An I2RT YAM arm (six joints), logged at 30 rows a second.
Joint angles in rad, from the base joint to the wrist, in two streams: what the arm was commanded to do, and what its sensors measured. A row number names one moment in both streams.
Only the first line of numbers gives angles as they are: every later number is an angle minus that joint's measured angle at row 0.
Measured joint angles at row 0:
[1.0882, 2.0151, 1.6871, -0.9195, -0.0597, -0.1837]
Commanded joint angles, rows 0 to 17:
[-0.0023, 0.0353, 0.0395, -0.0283, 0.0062, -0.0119]
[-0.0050, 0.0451, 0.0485, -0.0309, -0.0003, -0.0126]
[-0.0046, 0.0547, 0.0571, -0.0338, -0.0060, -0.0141]
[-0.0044, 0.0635, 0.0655, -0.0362, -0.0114, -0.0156]
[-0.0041, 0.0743, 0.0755, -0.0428, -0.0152, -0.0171]
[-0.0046, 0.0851, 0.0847, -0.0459, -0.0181, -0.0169]
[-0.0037, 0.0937, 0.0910, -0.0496, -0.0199, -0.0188]
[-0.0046, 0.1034, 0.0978, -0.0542, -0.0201, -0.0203]
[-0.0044, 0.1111, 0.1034, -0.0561, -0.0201, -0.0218]
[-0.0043, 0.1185, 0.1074, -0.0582, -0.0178, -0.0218]
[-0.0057, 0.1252, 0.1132, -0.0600, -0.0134, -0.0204]
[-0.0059, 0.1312, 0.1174, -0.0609, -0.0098, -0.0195]
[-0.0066, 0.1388, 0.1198, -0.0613, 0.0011, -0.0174]
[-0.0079, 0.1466, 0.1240, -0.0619, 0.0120, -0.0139]
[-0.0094, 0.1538, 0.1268, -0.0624, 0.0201, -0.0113]
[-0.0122, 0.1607, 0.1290, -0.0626, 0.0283, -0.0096]
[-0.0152, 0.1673, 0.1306, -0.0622, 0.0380, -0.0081]
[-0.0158, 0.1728, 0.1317, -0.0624, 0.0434, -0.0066]
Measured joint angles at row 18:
[-0.0092, 0.1458, 0.1114, -0.0313, 0.0134, -0.0114]
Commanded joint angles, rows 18 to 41:
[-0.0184, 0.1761, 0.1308, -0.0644, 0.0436, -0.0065]
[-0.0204, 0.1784, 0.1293, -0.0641, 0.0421, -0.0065]
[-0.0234, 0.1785, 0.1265, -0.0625, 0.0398, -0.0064]
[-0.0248, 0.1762, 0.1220, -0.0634, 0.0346, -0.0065]
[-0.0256, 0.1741, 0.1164, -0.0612, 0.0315, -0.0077]
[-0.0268, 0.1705, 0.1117, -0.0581, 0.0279, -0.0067]
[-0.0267, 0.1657, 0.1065, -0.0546, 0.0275, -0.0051]
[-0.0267, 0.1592, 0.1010, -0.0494, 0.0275, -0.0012]
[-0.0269, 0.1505, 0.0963, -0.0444, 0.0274, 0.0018]
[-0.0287, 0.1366, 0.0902, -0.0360, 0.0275, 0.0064]
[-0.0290, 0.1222, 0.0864, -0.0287, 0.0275, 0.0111]
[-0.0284, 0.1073, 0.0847, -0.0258, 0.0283, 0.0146]
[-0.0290, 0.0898, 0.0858, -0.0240, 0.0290, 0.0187]
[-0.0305, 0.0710, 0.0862, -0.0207, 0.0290, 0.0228]
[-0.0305, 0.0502, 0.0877, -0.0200, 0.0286, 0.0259]
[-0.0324, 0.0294, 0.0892, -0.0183, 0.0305, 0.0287]
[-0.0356, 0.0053, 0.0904, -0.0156, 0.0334, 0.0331]
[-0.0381, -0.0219, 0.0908, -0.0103, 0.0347, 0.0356]
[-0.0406, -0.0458, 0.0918, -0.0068, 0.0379, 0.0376]
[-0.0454, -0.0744, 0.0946, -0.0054, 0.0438, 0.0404]
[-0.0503, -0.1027, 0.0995, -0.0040, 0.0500, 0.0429]
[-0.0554, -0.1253, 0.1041, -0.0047, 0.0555, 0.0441]
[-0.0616, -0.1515, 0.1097, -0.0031, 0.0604, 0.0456]
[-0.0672, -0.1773, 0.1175, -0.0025, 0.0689, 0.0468]
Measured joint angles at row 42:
[-0.0481, -0.1010, 0.0866, -0.0084, 0.0416, 0.0298]
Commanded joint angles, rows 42 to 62:
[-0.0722, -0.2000, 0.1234, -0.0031, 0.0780, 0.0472]
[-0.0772, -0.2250, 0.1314, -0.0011, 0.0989, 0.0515]
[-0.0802, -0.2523, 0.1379, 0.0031, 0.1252, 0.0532]
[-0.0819, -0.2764, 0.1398, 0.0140, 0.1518, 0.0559]
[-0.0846, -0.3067, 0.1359, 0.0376, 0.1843, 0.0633]
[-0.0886, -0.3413, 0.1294, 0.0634, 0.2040, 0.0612]
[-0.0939, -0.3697, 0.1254, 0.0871, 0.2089, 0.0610]
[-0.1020, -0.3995, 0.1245, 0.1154, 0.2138, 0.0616]
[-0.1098, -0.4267, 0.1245, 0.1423, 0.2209, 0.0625]
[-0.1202, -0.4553, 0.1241, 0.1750, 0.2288, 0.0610]
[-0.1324, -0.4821, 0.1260, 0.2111, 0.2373, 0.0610]
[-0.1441, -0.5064, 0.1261, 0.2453, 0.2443, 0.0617]
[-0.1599, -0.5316, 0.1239, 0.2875, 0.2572, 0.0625]
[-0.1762, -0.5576, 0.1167, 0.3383, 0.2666, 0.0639]
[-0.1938, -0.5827, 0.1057, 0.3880, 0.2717, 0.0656]
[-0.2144, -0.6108, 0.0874, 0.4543, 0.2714, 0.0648]
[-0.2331, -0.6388, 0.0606, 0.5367, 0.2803, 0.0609]
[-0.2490, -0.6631, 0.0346, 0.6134, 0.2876, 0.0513]
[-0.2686, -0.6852, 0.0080, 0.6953, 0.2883, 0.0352]
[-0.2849, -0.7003, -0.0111, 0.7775, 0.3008, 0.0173]
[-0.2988, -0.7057, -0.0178, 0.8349, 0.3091, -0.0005]
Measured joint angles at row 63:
[-0.2766, -0.6847, 0.0152, 0.5516, 0.2693, 0.0370]
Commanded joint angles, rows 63 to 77:
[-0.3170, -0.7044, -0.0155, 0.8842, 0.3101, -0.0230]
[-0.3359, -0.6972, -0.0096, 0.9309, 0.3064, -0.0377]
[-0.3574, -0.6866, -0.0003, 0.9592, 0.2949, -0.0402]
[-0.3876, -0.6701, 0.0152, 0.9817, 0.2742, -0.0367]
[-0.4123, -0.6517, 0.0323, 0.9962, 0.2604, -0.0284]
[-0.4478, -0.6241, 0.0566, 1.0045, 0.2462, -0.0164]
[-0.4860, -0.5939, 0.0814, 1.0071, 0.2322, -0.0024]
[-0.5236, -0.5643, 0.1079, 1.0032, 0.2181, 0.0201]
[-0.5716, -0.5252, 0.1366, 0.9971, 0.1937, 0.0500]
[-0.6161, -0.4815, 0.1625, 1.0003, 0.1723, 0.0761]
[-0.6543, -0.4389, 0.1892, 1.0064, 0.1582, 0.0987]
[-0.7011, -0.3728, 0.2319, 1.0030, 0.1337, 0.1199]
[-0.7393, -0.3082, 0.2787, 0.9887, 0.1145, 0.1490]
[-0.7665, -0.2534, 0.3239, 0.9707, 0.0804, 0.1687]
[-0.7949, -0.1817, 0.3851, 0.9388, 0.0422, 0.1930]
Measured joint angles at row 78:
[-0.7386, -0.3036, 0.3010, 0.9651, 0.1408, 0.1019]
